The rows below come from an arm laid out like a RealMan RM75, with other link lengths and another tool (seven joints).
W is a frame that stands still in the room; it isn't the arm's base.
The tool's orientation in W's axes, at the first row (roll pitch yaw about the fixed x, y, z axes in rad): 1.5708 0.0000 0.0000
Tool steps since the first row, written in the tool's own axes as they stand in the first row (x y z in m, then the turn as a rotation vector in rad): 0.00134 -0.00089 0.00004 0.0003 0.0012 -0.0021; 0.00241 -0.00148 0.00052 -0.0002 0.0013 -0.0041; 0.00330 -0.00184 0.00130 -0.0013 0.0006 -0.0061; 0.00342 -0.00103 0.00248 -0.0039 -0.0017 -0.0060; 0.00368 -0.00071 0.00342 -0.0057 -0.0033 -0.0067; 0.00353 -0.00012 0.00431 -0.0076 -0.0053 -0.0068; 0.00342 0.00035 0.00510 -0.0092 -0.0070 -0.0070; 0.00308 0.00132 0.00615 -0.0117 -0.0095 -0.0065; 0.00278 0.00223 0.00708 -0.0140 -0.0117 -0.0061; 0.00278 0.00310 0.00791 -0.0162 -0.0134 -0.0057; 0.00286 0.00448 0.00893 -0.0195 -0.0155 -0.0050; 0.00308 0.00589 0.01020 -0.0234 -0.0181 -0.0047
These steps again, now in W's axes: 0.00134 -0.00004 -0.00089 0.0003 0.0021 0.0012; 0.00241 -0.00052 -0.00148 -0.0002 0.0041 0.0013; 0.00330 -0.00130 -0.00184 -0.0013 0.0061 0.0006; 0.00342 -0.00248 -0.00103 -0.0039 0.0060 -0.0017; 0.00368 -0.00342 -0.00071 -0.0057 0.0067 -0.0033; 0.00353 -0.00431 -0.00012 -0.0076 0.0068 -0.0053; 0.00342 -0.00510 0.00035 -0.0092 0.0070 -0.0070; 0.00308 -0.00615 0.00132 -0.0117 0.0065 -0.0095; 0.00278 -0.00708 0.00223 -0.0140 0.0061 -0.0117; 0.00278 -0.00791 0.00310 -0.0162 0.0057 -0.0134; 0.00286 -0.00893 0.00448 -0.0195 0.0050 -0.0155; 0.00308 -0.01020 0.00589 -0.0234 0.0047 -0.0181
